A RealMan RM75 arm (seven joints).
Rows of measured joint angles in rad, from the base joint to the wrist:
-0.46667 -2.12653 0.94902 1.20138 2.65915 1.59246 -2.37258
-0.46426 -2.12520 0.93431 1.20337 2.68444 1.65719 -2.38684
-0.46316 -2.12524 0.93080 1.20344 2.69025 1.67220 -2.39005
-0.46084 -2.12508 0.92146 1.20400 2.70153 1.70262 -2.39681
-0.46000 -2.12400 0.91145 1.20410 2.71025 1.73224 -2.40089
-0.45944 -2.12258 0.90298 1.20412 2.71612 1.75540 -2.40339
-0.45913 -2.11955 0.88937 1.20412 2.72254 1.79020 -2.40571
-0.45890 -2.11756 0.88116 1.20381 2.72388 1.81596 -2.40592
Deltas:
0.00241 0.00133 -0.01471 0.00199 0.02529 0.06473 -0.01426
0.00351 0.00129 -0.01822 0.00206 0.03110 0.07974 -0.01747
0.00583 0.00145 -0.02756 0.00262 0.04238 0.11016 -0.02423
0.00667 0.00253 -0.03757 0.00272 0.05110 0.13978 -0.02831
0.00723 0.00395 -0.04604 0.00274 0.05697 0.16294 -0.03081
0.00754 0.00698 -0.05965 0.00274 0.06339 0.19774 -0.03313
0.00777 0.00897 -0.06786 0.00243 0.06473 0.22350 -0.03334

